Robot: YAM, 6 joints.
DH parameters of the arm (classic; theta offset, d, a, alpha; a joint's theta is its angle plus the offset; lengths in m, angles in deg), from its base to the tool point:
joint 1: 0 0.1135 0.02 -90
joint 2: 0 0 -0.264 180
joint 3: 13.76 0 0.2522 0
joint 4: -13.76 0 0.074 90
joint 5: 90 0 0 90
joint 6: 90 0.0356 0 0
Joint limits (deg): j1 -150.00..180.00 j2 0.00..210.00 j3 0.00..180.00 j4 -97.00..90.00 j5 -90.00..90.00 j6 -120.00..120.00
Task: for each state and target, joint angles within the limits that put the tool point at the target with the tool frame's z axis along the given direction. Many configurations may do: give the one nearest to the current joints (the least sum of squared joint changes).
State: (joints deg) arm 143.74 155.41 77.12 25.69 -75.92 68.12
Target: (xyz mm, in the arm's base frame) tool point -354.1 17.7 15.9 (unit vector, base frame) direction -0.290 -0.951 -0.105
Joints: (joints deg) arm 171.47 134.63 49.87 48.99 -79.65 68.12
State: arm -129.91 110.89 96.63 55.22 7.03 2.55
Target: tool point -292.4 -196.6 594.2 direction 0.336 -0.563 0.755
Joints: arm -149.88 119.48 142.22 67.88 -40.97 2.55
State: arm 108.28 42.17 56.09 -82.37 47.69 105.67
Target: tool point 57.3 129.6 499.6 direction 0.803 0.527 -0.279
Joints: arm 75.47 59.55 96.60 -58.45 40.17 105.67
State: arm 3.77 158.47 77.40 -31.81 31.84 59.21
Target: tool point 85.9 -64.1 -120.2 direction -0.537 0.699 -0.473
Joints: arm -40.27 166.94 45.96 -30.25 -10.72 59.21
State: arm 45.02 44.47 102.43 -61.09 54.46 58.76
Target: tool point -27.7 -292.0 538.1 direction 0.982 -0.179 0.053
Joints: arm 77.62 34.25 142.99 -52.65 86.34 58.76
